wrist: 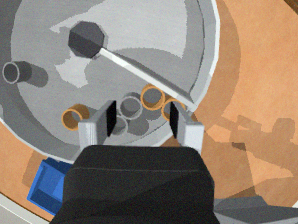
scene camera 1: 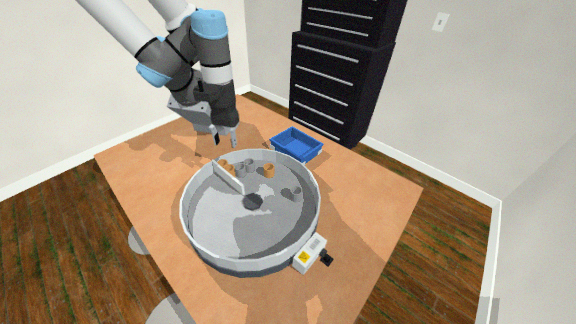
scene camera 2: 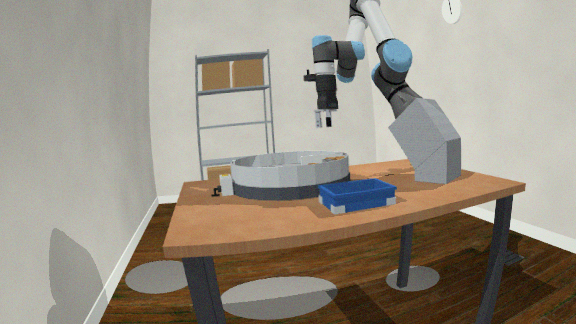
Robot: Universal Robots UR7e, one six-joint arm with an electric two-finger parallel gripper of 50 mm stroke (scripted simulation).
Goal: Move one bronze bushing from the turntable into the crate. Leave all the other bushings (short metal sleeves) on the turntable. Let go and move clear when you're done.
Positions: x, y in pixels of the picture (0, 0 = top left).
Scene:
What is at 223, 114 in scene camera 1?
The gripper.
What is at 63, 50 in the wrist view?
A grey turntable.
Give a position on a blue crate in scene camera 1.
At 293, 142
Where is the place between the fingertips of the gripper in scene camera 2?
At 324, 127

